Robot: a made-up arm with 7 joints. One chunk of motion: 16 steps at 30 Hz.
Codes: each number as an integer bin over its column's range. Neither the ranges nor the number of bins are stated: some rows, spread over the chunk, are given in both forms.
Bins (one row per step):
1: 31 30 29 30 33 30
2: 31 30 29 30 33 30
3: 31 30 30 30 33 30
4: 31 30 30 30 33 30
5: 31 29 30 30 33 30
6: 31 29 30 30 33 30
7: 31 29 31 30 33 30
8: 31 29 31 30 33 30
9: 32 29 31 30 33 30
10: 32 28 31 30 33 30
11: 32 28 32 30 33 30
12: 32 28 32 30 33 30
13: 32 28 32 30 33 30
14: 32 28 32 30 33 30
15: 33 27 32 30 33 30
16: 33 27 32 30 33 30
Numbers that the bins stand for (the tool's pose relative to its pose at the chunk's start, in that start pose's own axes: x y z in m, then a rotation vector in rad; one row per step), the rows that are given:
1: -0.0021 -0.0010 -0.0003 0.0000 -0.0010 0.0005
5: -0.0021 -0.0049 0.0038 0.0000 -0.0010 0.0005
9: 0.0021 -0.0049 0.0079 0.0000 -0.0010 0.0005
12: 0.0021 -0.0089 0.0121 0.0000 -0.0010 0.0005
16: 0.0062 -0.0129 0.0121 0.0000 -0.0010 0.0005
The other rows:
2: -0.0021 -0.0010 -0.0003 0.0000 -0.0010 0.0005
3: -0.0021 -0.0010 0.0038 0.0000 -0.0010 0.0005
4: -0.0021 -0.0010 0.0038 0.0000 -0.0010 0.0005
6: -0.0021 -0.0049 0.0038 0.0000 -0.0010 0.0005
7: -0.0021 -0.0049 0.0079 0.0000 -0.0010 0.0005
8: -0.0021 -0.0049 0.0079 0.0000 -0.0010 0.0005
10: 0.0021 -0.0089 0.0079 0.0000 -0.0010 0.0005
11: 0.0021 -0.0089 0.0121 0.0000 -0.0010 0.0005
13: 0.0021 -0.0089 0.0121 0.0000 -0.0010 0.0005
14: 0.0021 -0.0089 0.0121 0.0000 -0.0010 0.0005
15: 0.0062 -0.0129 0.0121 0.0000 -0.0010 0.0005

